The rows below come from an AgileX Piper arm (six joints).
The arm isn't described. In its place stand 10 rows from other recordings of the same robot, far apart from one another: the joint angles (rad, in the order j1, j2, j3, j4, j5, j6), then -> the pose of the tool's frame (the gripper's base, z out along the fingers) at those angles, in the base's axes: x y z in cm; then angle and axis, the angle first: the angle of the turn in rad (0 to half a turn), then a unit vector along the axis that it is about.
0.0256 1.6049 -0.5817 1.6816 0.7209 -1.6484 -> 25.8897 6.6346 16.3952 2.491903 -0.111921 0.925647 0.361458
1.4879 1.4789 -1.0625 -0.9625 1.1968 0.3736 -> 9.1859 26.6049 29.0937 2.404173 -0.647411 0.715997 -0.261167
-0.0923 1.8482 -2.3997 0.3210 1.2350 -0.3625 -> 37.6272 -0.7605 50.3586 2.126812 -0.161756 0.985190 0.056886
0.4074 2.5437 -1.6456 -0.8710 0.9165 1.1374 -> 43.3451 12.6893 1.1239 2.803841 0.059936 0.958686 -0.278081
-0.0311 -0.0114 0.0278 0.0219 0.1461 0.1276 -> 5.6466 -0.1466 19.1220 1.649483 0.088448 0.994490 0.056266
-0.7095 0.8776 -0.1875 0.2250 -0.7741 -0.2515 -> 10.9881 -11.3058 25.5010 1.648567 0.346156 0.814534 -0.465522
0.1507 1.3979 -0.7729 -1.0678 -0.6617 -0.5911 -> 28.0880 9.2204 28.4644 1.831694 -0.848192 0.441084 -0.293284
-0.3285 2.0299 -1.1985 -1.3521 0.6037 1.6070 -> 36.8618 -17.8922 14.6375 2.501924 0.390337 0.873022 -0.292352
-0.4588 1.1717 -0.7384 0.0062 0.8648 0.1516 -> 18.0612 -8.8735 24.8665 2.785144 0.301897 0.953009 -0.025132
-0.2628 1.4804 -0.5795 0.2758 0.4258 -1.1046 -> 22.6496 -5.0333 15.5505 2.789715 -0.299636 0.953018 -0.044437
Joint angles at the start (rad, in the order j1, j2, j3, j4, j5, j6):
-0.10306, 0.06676, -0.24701, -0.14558, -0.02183, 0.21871
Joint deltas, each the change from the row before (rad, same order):
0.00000, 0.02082, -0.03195, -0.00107, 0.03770, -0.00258
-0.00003, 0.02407, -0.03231, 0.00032, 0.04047, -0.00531
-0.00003, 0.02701, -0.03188, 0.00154, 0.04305, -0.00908
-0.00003, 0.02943, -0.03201, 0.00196, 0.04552, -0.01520
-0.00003, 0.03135, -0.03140, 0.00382, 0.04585, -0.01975
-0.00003, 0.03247, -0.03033, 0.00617, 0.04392, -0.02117
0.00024, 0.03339, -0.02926, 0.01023, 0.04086, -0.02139
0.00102, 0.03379, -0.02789, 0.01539, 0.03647, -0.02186
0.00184, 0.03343, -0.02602, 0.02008, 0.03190, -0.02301
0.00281, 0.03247, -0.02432, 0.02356, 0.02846, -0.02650
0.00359, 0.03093, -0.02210, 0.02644, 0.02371, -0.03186
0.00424, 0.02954, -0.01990, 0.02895, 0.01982, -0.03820
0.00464, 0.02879, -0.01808, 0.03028, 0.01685, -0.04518
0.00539, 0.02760, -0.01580, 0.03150, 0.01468, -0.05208
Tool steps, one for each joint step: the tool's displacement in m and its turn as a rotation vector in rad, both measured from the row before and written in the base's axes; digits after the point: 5 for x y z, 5 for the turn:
0.00086, -0.00059, 0.00613, 0.00067, 0.02624, -0.00628
0.00149, -0.00069, 0.00580, 0.00010, 0.03198, -0.00691
0.00218, -0.00079, 0.00522, -0.00170, 0.03820, -0.00749
0.00273, -0.00085, 0.00483, -0.00675, 0.04366, -0.00831
0.00325, -0.00086, 0.00439, -0.00927, 0.04701, -0.00761
0.00366, -0.00079, 0.00403, -0.00863, 0.04740, -0.00569
0.00405, -0.00063, 0.00376, -0.00536, 0.04614, -0.00261
0.00442, -0.00035, 0.00354, -0.00149, 0.04323, 0.00148
0.00469, -0.00003, 0.00322, 0.00122, 0.03996, 0.00549
0.00481, 0.00030, 0.00290, 0.00056, 0.03735, 0.00933
0.00485, 0.00062, 0.00260, -0.00259, 0.03351, 0.01315
0.00489, 0.00091, 0.00223, -0.00685, 0.03055, 0.01687
0.00500, 0.00112, 0.00187, -0.01263, 0.02863, 0.02019
0.00501, 0.00136, 0.00134, -0.01825, 0.02721, 0.02392

